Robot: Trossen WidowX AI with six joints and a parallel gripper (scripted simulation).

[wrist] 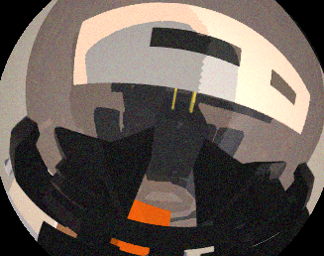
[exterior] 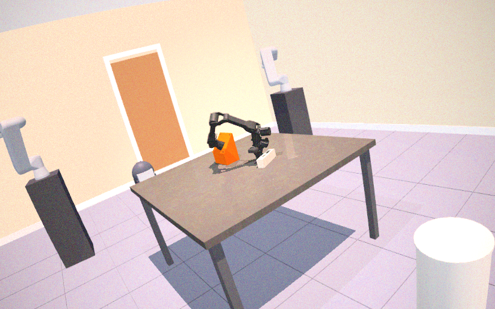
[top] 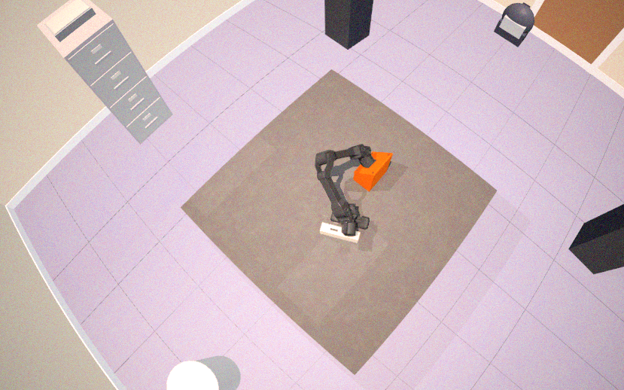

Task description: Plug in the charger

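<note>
Now: the charger 20 mm ahead of my gripper tip, 10 mm to the left of it and 10 mm above it.
</note>
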